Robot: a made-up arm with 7 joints.
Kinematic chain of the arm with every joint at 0, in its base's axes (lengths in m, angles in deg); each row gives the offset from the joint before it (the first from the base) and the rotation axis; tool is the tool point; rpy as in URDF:
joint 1: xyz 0 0 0.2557 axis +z
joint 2: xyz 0 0 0 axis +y
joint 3: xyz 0 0 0.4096 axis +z
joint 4: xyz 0.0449 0 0 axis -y
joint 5: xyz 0.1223 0 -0.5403 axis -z
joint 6: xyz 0 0 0 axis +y
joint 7: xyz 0.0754 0 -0.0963 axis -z
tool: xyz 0 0 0 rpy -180 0 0
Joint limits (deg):
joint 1: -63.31..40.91
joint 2: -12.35..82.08
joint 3: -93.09..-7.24
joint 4: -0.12..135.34
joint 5: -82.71..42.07
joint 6: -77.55..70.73
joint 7: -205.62..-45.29
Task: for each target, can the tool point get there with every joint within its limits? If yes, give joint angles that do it. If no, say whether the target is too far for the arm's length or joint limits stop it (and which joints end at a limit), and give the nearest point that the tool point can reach.
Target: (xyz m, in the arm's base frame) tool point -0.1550 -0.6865 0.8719
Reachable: yes | joints -37.35 6.10 -70.47 98.76 3.26 32.05 -70.14
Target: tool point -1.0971 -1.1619 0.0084
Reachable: no: too far | nearest point -0.4180 -0.7358 0.1696 | short by 0.818 m
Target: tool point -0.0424 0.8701 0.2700
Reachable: no: joint limits stop it (at a limit: joint 1, joint 3, joint 5) | nearest point 0.3089 0.3517 0.2680 | short by 0.626 m
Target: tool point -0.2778 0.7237 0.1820
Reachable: no: joint limits stop it (at a limit: joint 1, joint 2, joint 3, joint 4) | nearest point -0.1047 0.2009 0.0938 | short by 0.558 m
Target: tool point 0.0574 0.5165 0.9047
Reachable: no: joint limits stop it (at a limit: joint 1, joint 2, joint 3, joint 5) | nearest point 0.2834 0.3085 0.9400 | short by 0.309 m
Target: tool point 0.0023 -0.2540 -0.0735
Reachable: yes | joints 1.67 58.18 -39.55 15.42 25.85 16.74 -59.77
